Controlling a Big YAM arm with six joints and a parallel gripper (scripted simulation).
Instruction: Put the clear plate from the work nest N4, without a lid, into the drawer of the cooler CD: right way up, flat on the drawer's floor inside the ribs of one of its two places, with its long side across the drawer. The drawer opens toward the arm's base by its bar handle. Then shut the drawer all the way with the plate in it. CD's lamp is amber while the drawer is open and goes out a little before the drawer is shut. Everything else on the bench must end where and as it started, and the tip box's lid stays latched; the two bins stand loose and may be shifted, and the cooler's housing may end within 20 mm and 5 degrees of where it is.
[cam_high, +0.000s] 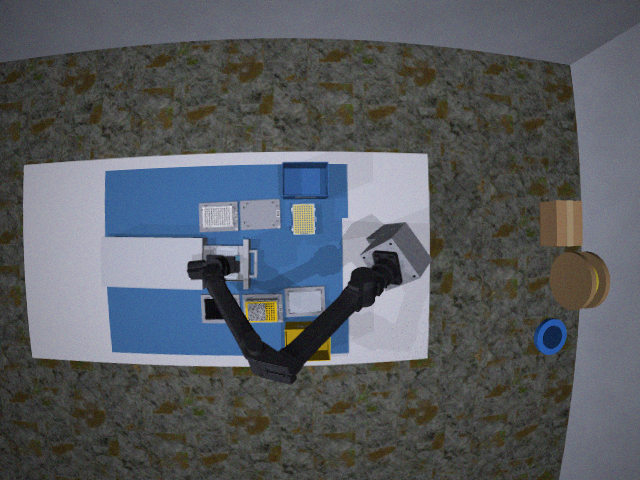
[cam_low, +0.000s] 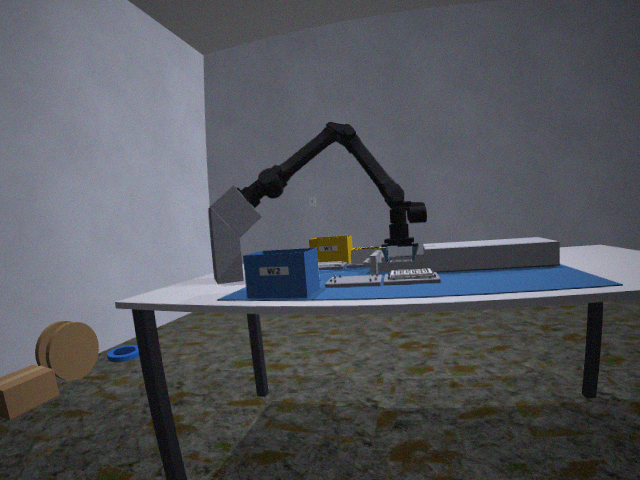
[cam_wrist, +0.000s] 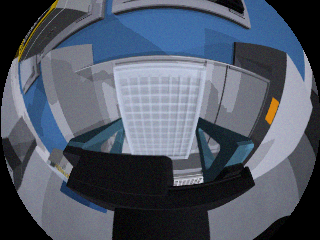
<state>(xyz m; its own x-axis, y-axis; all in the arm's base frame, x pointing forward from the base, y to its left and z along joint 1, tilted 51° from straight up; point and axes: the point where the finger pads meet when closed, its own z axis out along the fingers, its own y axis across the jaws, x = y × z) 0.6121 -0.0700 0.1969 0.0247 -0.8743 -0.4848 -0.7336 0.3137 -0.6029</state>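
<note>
Now: the clear plate right at my hand. Round my hand: drawer: 40 mm ahead; black plate: 20 mm ahead, 200 mm to the left, 10 mm below; cooler CD: 160 mm ahead, 10 mm to the left, 10 mm above.
</note>
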